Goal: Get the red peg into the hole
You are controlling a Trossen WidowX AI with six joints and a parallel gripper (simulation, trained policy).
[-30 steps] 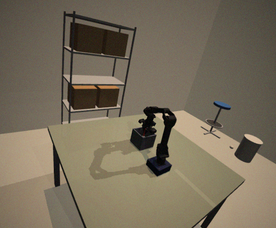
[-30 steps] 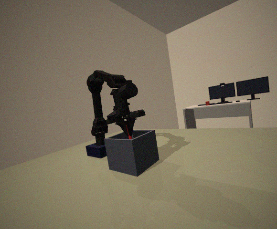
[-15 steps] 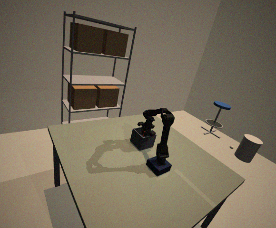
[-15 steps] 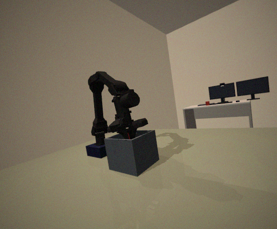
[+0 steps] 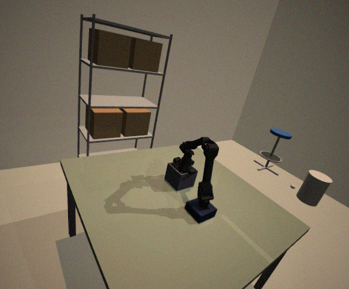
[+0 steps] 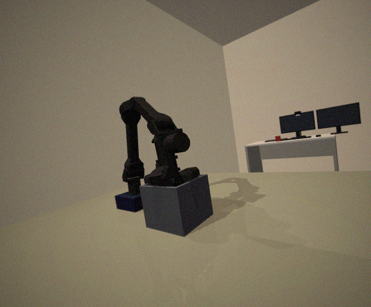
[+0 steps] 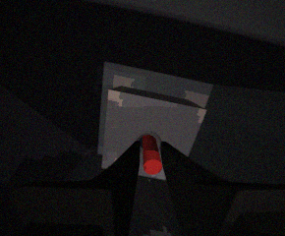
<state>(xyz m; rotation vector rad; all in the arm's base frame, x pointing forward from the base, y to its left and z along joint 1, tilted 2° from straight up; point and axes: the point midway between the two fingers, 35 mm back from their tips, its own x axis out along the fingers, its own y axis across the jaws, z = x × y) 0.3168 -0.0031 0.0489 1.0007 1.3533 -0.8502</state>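
Right now the red peg is 10 mm below my gripper tip.
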